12 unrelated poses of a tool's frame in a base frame.
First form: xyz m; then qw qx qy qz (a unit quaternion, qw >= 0).
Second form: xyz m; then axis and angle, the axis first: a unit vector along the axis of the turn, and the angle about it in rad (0 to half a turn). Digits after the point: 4 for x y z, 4 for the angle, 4 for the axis.
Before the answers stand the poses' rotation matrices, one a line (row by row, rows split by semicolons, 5 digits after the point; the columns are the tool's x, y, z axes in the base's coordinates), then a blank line. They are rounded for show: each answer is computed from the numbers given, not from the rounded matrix.
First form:
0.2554, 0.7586, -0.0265, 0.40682, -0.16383, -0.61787, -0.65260
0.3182, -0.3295, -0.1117, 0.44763, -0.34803, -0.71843, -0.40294
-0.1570, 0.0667, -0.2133, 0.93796, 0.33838, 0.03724, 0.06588
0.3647, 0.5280, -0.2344, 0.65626, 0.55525, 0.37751, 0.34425
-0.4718, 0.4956, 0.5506, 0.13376, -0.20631, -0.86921, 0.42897
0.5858, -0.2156, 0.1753, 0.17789, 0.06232, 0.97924, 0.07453
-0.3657, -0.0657, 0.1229, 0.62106, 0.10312, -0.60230, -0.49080
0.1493, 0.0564, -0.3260, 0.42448, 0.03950, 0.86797, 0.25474
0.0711, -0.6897, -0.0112, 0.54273, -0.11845, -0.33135, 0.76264
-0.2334, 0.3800, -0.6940, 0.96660, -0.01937, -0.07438, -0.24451
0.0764, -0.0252, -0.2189, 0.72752, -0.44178, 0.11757, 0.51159
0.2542, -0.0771, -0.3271, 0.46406, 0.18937, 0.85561, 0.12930
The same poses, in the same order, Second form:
-0.61531 0.73344 -0.28889; -0.32853 0.09454 0.93975; 0.71656 0.67315 0.18279
-0.35700 0.86081 -0.36271; 0.13933 0.43303 0.89055; 0.92365 0.26739 -0.27453
0.98855 -0.09838 0.11444; 0.14879 0.76232 -0.62987; -0.02527 0.63968 0.76822
0.47796 -0.03261 0.87778; 0.87106 0.14638 -0.46886; -0.11320 0.98869 0.09837
-0.87909 0.24390 -0.40953; 0.47341 0.54684 -0.69054; 0.05553 -0.80092 -0.59618
-0.92894 0.09554 0.35769; 0.14857 0.98112 0.12379; -0.33911 0.16814 -0.92560
-0.20730 0.48541 -0.84935; -0.73385 0.49696 0.46313; 0.64691 0.71931 0.25320
-0.63652 -0.14769 0.75699; 0.28483 0.86710 0.40868; -0.71674 0.47574 -0.50985
-0.38283 -0.74932 -0.54034; 0.90631 -0.19130 -0.37683; 0.17900 -0.63397 0.75235
0.86937 0.47556 -0.13432; -0.46980 0.87968 0.07382; 0.15326 -0.00107 0.98818
0.44891 -0.84826 -0.28095; 0.64050 0.08621 0.76310; -0.62309 -0.52251 0.58202
-0.49757 0.20405 0.84308; 0.44406 0.89484 0.04550; -0.74514 0.39702 -0.53586

0.2554, 0.7586, -0.0265, -0.1793, -0.6764, -0.7144, 2.3036
0.3182, -0.3295, -0.1117, -0.3892, -0.8034, -0.4506, 2.2134
-0.1570, 0.0667, -0.2133, 0.9759, 0.1074, 0.1900, 0.7082
0.3647, 0.5280, -0.2344, 0.7359, 0.5003, 0.4562, 1.7099
-0.4718, 0.4956, 0.5506, -0.2082, -0.8771, 0.4329, 2.8733
0.5858, -0.2156, 0.1753, 0.0633, 0.9951, 0.0757, 2.7839
-0.3657, -0.0657, 0.1229, 0.1316, -0.7685, -0.6262, 1.8014
0.1493, 0.0564, -0.3260, 0.0436, 0.9586, 0.2813, 2.2648
0.0711, -0.6897, -0.0112, -0.1410, -0.3945, 0.9080, 1.9942
-0.2334, 0.3800, -0.6940, -0.0756, -0.2902, -0.9540, 0.5184
0.0764, -0.0252, -0.2189, -0.6439, 0.1714, 0.7457, 1.5122
0.2542, -0.0771, -0.3271, 0.2138, 0.9659, 0.1460, 2.1764

